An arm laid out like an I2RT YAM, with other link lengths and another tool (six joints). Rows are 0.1 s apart.
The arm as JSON. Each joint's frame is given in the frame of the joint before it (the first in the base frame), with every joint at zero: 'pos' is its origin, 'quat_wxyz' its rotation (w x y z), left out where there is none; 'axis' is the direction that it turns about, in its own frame. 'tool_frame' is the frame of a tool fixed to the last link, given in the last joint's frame.
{
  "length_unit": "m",
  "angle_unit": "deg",
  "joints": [
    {
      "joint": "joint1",
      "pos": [
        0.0,
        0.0,
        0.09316
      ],
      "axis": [
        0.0,
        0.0,
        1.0
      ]
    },
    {
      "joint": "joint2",
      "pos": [
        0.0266,
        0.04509,
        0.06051
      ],
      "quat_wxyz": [
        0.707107,
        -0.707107,
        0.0,
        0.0
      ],
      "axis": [
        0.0,
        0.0,
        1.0
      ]
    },
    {
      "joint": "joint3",
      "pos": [
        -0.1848,
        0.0,
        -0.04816
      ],
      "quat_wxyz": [
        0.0,
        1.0,
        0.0,
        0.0
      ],
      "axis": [
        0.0,
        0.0,
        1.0
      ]
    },
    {
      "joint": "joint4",
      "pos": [
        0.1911,
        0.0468,
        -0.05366
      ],
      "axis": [
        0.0,
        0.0,
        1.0
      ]
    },
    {
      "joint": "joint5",
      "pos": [
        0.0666,
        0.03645,
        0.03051
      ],
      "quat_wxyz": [
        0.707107,
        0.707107,
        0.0,
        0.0
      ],
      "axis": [
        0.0,
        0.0,
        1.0
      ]
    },
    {
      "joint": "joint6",
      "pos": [
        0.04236,
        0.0,
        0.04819
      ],
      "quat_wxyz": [
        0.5,
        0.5,
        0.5,
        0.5
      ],
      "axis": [
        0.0,
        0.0,
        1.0
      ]
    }
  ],
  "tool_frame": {
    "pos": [
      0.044,
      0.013,
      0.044
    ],
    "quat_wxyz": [
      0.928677,
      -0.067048,
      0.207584,
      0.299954
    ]
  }
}
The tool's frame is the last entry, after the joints.
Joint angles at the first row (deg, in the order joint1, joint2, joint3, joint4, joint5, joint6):
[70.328, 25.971, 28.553, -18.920, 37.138, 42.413]
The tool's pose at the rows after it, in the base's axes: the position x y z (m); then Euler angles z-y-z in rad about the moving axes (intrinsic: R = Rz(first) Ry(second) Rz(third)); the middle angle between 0 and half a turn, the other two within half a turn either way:
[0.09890, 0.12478, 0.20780, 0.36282, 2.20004, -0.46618]
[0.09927, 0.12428, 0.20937, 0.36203, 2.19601, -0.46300]
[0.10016, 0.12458, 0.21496, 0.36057, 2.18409, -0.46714]
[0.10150, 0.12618, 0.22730, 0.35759, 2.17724, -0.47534]
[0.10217, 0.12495, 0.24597, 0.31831, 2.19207, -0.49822]
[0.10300, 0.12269, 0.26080, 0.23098, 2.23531, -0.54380]
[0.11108, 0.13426, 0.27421, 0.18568, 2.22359, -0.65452]
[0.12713, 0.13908, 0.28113, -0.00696, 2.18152, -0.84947]
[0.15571, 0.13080, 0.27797, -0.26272, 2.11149, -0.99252]
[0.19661, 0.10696, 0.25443, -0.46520, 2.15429, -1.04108]
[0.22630, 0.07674, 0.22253, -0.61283, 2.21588, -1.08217]
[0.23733, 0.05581, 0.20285, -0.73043, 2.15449, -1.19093]
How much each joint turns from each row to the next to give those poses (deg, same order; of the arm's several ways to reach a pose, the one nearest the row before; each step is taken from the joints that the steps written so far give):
[-0.100, -0.061, 0.270, -0.351, -0.169, -0.100]
[-0.175, -0.150, 0.268, -0.094, 0.000, -0.104]
[-0.098, 0.420, 1.185, 0.032, 0.027, -0.827]
[-0.150, 2.210, 3.718, -1.097, -0.098, -0.743]
[0.019, 4.159, 7.220, -4.724, 1.466, 0.483]
[-0.072, 5.968, 8.178, -6.878, 2.934, 2.372]
[-0.523, 6.569, 5.334, 0.578, -0.494, -4.899]
[-2.218, 7.643, 3.764, 1.489, 4.467, -6.664]
[-7.396, 6.055, -0.362, 5.991, 5.028, -6.445]
[-13.940, 5.739, -2.034, 5.001, -4.171, -0.246]
[-11.869, 4.715, -4.064, 5.742, -5.472, 0.069]
[-5.005, 2.434, -6.195, 9.702, 0.908, -7.050]

